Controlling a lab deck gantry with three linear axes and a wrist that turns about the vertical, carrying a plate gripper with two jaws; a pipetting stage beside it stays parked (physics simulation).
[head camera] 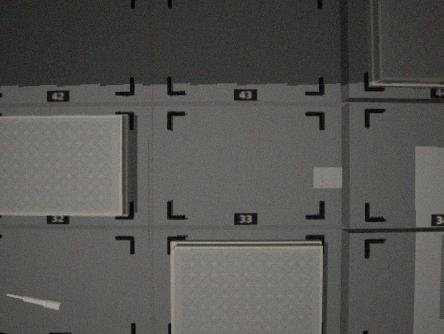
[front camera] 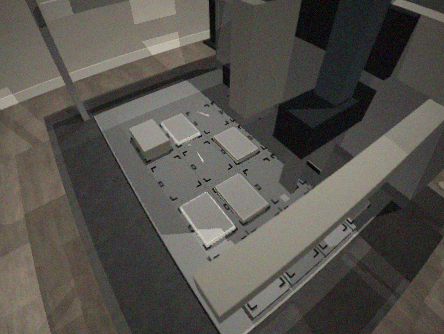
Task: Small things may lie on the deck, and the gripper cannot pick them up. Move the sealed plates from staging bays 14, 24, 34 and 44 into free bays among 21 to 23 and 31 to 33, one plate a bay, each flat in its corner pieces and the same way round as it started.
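Frame: origin at the robot's base, x down, y left, z ahead, level; metres.
Seen in the pictures: gripper, fingertip midpoint: (front camera: 300, 177); robot's base, origin of the base link: (front camera: 131, 138).
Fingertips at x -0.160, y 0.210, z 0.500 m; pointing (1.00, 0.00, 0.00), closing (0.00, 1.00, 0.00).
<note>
Offsets run from my fingertips to a thing's top centre. "spot": to the spot under its first point.
My gripper (front camera: 315, 169) hangs from the dark blue column, high over the bays at the right of the deck. Its jaws are lost in the dark, and it does not show in the head view. A sealed plate @[dy -0.060, dx +0.146, dz -0.108 m] (front camera: 242, 197) (head camera: 247, 290) lies in bay 23. Another plate @[dy +0.047, dx +0.146, dz -0.272 m] (front camera: 236, 145) (head camera: 60, 165) lies in bay 32. A plate @[spot: dy +0.144, dx +0.131, dz +0.021 m] (head camera: 412, 40) in shadow sits in bay 44. Bay 33 @[spot: dy +0.047, dx +0.160, dz -0.113 m] (head camera: 240, 165) holds no plate, and a pale square patch lies at its right edge. The visible left parts of bays 34 and 24 show no plate. The beam partly hides bay 14.
A bright-rimmed plate @[dy -0.167, dx +0.146, dz -0.108 m] (front camera: 207, 220) lies in bay 13 and another @[dy -0.060, dx +0.146, dz -0.436 m] (front camera: 180, 129) in bay 21. A tall block @[dy -0.167, dx +0.118, dz -0.436 m] (front camera: 150, 139) stands in bay 11. A pale tip @[spot: dy -0.071, dx +0.157, dz -0.290 m] (front camera: 200, 157) (head camera: 42, 302) lies in bay 22, and a pale sliver @[spot: dy +0.047, dx +0.157, dz -0.459 m] (front camera: 203, 114) near bay 31. A long beam (front camera: 320, 210) crosses the front.
</note>
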